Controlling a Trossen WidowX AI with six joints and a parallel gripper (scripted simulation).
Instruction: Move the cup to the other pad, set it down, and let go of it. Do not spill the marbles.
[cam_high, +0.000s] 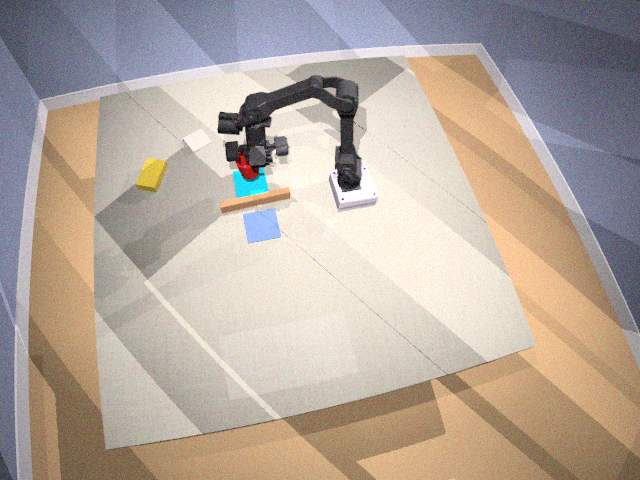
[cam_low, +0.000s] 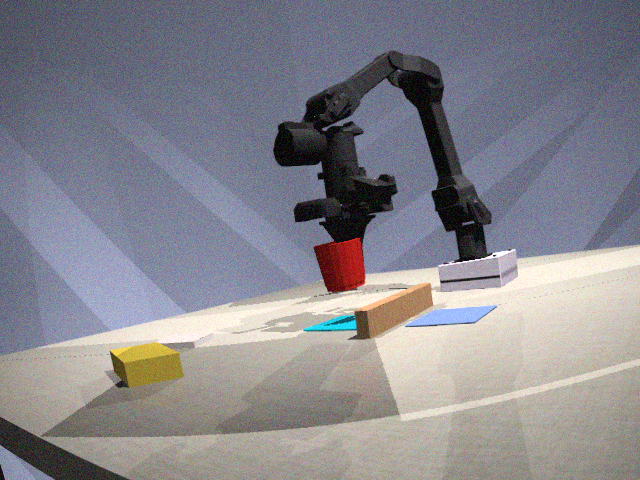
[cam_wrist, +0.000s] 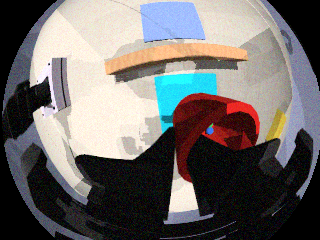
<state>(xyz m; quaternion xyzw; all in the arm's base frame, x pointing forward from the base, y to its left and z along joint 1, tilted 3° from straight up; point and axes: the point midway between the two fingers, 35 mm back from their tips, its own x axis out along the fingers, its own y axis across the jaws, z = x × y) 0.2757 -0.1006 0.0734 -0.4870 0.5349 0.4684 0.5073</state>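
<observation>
Now: gripper tip 30 mm short of the cyan pad and 100 mm above it. Round my gripper tip: red cup: 30 mm ahead, 10 mm to the right; then brown wooden bar: 30 mm ahead, 80 mm to the left, 80 mm below; then blue pad: 30 mm ahead, 170 mm to the left, 100 mm below.
</observation>
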